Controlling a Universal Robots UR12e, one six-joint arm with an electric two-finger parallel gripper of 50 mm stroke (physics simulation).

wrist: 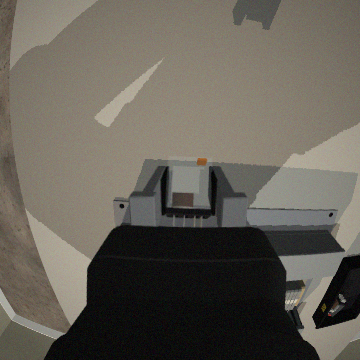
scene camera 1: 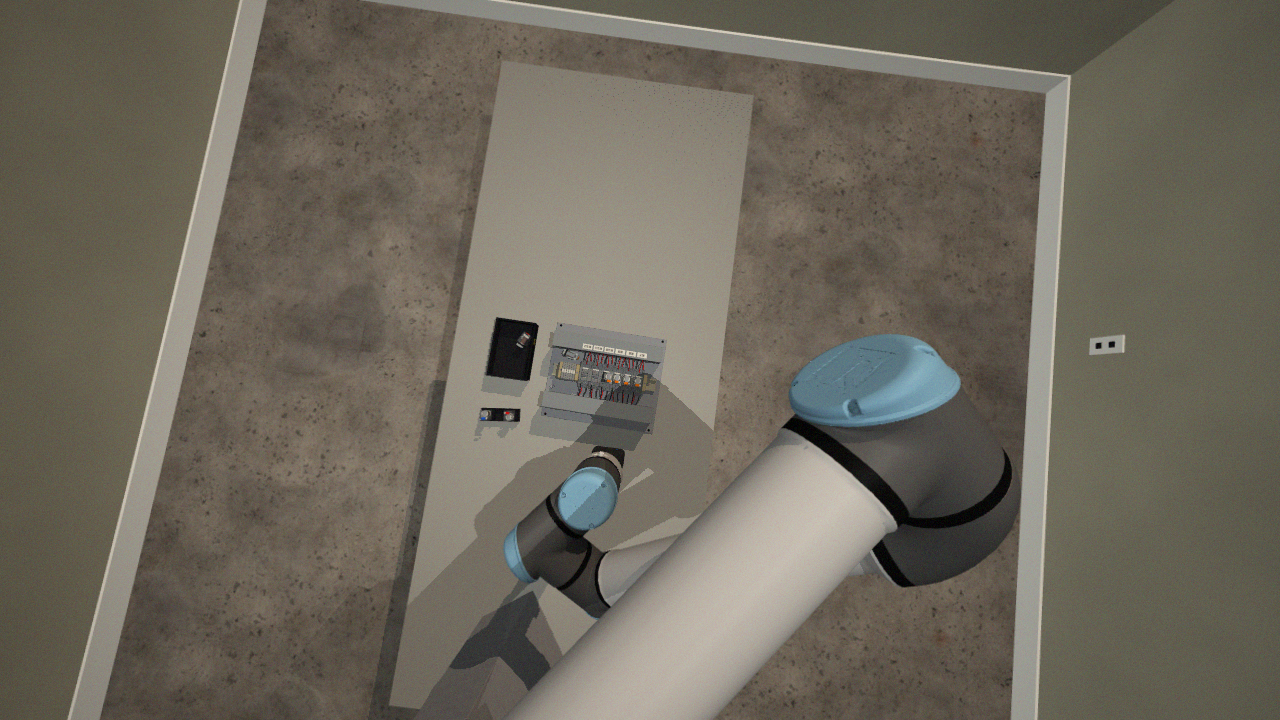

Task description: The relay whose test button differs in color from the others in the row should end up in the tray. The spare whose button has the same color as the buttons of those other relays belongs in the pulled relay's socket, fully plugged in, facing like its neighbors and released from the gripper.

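Places are measured from the arm's base along level axes (x ahead, y left, z up), in metres.
Pixels of known places: gripper, fingertip midpoint: (wrist: 188, 180).
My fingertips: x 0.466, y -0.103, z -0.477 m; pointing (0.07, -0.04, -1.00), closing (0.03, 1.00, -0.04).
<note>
Behind a point stands the place of what it marks.
My gripper (wrist: 188, 180) @(z -0.477, x 0.466, y -0.103 m) is shut on a clear-cased relay (wrist: 187, 177) @(z -0.457, x 0.457, y -0.102 m) with an orange tab; its pins show. In the scene view the fingers are hidden under the wrist, off the panel's edge on the arm's side. The held relay's button color cannot be told. In the panel (scene camera 1: 604, 333) @(z -0.589, x 0.803, y -0.045 m) (wrist: 292, 216) @(z -0.588, x 0.559, y 0.033 m), several orange-tabbed relays (scene camera 1: 627, 380) @(z -0.524, x 0.673, y -0.126 m) stand in a row, with open sockets (scene camera 1: 590, 377) @(z -0.560, x 0.673, y -0.022 m) beside them. A relay (scene camera 1: 523, 340) @(z -0.561, x 0.758, y 0.175 m) (wrist: 337, 303) @(z -0.565, x 0.747, y 0.175 m) lies in the black tray (scene camera 1: 508, 365) @(z -0.588, x 0.685, y 0.218 m) (wrist: 345, 272) @(z -0.564, x 0.661, y 0.153 m). Two spares, blue (scene camera 1: 485, 414) @(z -0.544, x 0.546, y 0.249 m) and red (scene camera 1: 509, 415) @(z -0.545, x 0.549, y 0.184 m), stand in the black holder.
Terminal blocks (scene camera 1: 567, 370) @(z -0.545, x 0.685, y 0.041 m) (wrist: 294, 295) @(z -0.545, x 0.671, y 0.049 m) stand at the row's tray end. A small clear piece (scene camera 1: 570, 354) @(z -0.561, x 0.731, y 0.041 m) lies near them; what it is cannot be told. Grey wire ducts (scene camera 1: 590, 407) @(z -0.528, x 0.592, y -0.034 m) (wrist: 305, 242) @(z -0.556, x 0.581, y 0.045 m) flank the row. The arm's shadow falls across the table (scene camera 1: 617, 197) @(z -0.591, x 1.212, y -0.042 m).
</note>
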